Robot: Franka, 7 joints.
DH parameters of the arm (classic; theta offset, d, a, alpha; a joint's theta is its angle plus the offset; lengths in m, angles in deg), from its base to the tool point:
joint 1: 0 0.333 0 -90
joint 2: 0 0 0 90
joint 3: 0 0.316 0.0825 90
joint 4: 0 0 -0.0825 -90
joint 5: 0 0.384 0 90
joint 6: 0 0 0.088 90
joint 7: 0 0.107 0 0
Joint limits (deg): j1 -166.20..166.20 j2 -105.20..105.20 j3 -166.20..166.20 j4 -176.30..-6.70 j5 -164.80..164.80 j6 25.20..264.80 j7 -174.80..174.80
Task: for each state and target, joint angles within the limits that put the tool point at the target. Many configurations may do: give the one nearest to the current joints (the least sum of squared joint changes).
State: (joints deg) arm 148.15 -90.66 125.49 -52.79 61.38 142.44 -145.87
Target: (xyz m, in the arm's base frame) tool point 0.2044 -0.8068 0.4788
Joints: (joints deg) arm 129.24 -69.13 112.78 -43.48 60.96 147.26 -145.87
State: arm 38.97 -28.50 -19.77 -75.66 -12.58 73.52 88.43
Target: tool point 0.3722 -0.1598 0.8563
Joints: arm 32.16 -22.18 -35.39 -75.34 -16.32 79.71 88.43
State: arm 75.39 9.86 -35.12 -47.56 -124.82 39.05 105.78
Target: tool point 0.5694 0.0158 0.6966
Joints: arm 43.16 27.41 -43.91 -79.11 -113.25 42.27 105.78
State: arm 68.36 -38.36 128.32 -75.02 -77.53 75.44 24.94
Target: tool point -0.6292 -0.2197 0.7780
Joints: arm 55.94 -37.08 124.07 -51.90 -86.56 98.73 24.94
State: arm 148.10 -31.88 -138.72 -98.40 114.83 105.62 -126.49
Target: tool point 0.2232 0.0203 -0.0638
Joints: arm 143.20 -59.56 -166.20 -146.52 112.29 120.54 -126.49
